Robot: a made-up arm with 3 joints.
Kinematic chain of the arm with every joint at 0, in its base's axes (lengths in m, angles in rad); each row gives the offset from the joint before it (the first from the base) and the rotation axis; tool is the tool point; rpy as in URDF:
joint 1: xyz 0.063 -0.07 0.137 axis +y
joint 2: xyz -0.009 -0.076 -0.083 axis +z
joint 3: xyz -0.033 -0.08 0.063 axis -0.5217 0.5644 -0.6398
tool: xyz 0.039 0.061 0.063 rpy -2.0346 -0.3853 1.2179
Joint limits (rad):
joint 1: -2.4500..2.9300
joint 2: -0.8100..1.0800
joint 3: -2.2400..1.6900
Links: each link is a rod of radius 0.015 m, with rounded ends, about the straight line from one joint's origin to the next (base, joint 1, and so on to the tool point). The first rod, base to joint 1, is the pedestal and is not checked.
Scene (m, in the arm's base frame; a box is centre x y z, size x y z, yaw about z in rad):
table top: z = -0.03
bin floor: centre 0 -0.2 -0.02 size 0.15 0.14 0.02 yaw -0.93
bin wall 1: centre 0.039 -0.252 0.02 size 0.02 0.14 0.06 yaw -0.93
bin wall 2: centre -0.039 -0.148 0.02 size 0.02 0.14 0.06 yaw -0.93
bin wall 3: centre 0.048 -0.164 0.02 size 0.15 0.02 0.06 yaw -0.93
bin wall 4: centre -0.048 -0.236 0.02 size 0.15 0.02 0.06 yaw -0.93
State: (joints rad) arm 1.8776 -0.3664 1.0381
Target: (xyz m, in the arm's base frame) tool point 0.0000 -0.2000 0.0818
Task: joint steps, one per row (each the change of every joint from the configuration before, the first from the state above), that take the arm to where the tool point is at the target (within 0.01 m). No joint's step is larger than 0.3 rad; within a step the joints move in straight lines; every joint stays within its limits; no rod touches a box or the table.
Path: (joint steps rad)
1: -0.0237 0.2198 0.1203
2: -0.0237 0.2198 0.1203
3: -0.0237 0.2198 0.1204

